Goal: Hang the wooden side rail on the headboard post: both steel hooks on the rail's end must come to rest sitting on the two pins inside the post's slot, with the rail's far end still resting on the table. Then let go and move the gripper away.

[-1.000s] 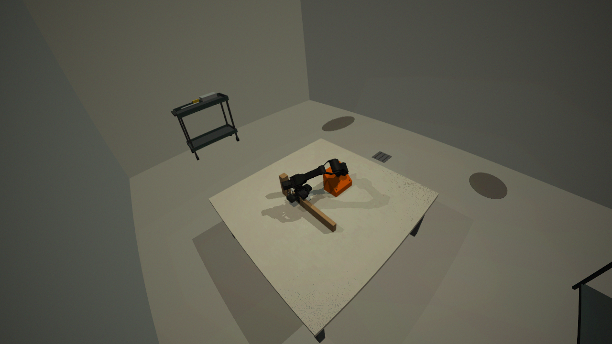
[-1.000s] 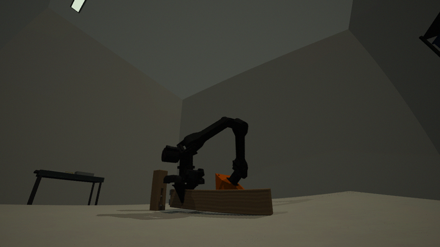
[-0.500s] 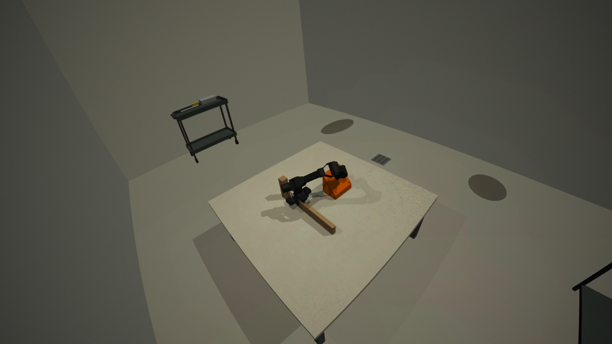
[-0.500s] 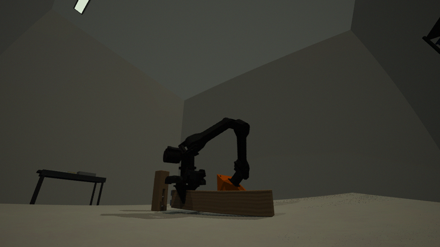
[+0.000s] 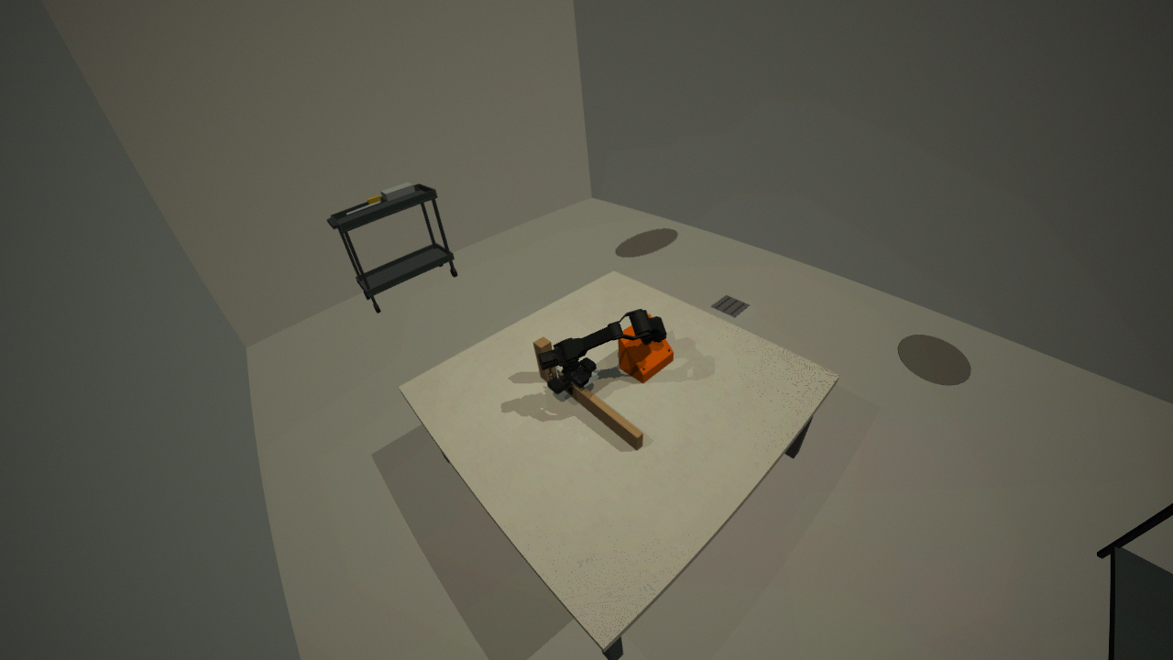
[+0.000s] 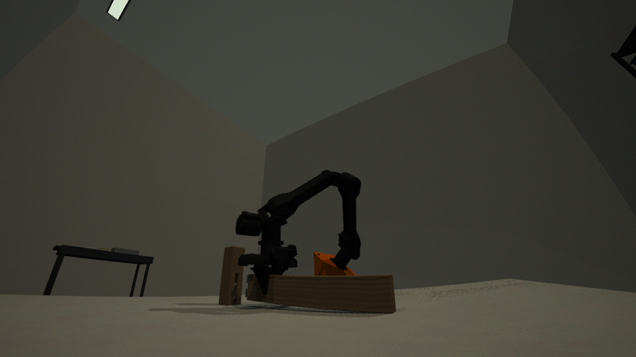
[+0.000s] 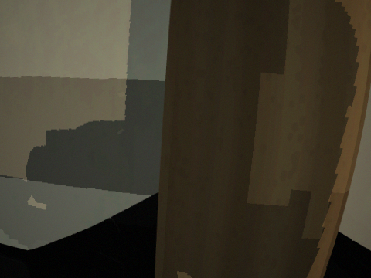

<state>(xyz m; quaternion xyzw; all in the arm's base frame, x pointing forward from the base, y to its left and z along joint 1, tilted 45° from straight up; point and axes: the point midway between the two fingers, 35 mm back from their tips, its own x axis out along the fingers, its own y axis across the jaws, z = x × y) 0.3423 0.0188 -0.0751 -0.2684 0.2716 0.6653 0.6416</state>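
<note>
Now: gripper tip 170 mm to the left of the headboard post and 40 mm below it.
</note>
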